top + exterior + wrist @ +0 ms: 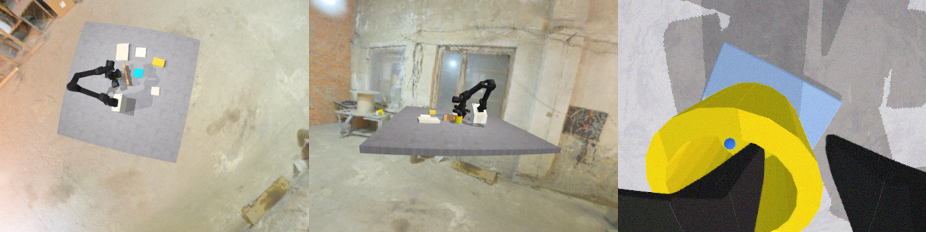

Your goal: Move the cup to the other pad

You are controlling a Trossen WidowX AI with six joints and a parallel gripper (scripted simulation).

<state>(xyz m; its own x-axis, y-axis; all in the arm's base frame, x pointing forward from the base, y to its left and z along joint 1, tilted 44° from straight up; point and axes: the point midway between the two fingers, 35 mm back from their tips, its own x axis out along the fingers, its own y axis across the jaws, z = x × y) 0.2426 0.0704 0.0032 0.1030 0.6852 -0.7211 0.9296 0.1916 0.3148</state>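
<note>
The yellow cup lies 2 cm ahead of my gripper tip and 1 cm to the left of it. Also, from my gripper tip: white block (38 cm to the right, 9 cm behind, 3 cm below); orange bar (10 cm to the right, 5 cm ahead, 2 cm below); light blue pad (4 cm below, 2 cm ahead, 1 cm to the left).
</note>
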